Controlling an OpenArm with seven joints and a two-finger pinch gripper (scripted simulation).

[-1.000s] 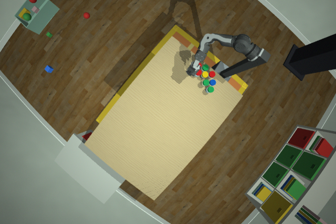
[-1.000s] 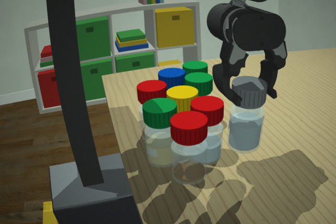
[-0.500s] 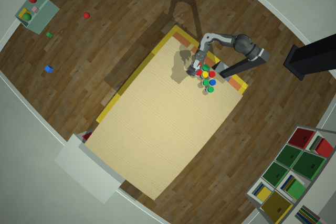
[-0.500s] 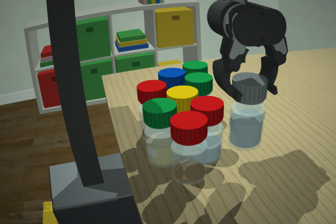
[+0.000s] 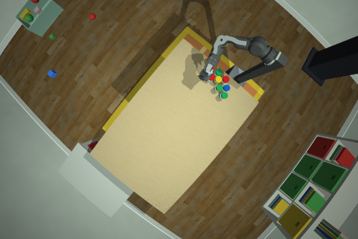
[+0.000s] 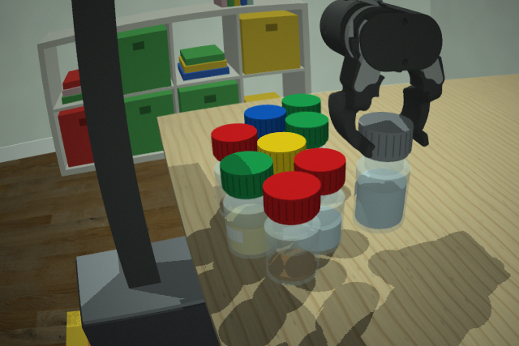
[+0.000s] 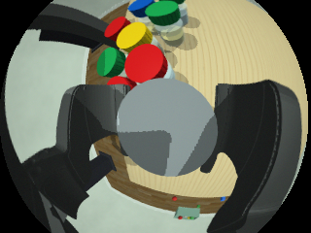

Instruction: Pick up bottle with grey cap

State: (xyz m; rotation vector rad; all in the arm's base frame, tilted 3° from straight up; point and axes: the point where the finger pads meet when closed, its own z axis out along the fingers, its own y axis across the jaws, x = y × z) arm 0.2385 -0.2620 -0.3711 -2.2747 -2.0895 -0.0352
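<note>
My hand is 4 cm above the grey-capped bottle. The rest, counted from my hand: blue-capped bottle: 4 cm behind, 22 cm to the left, 10 cm below.
</note>
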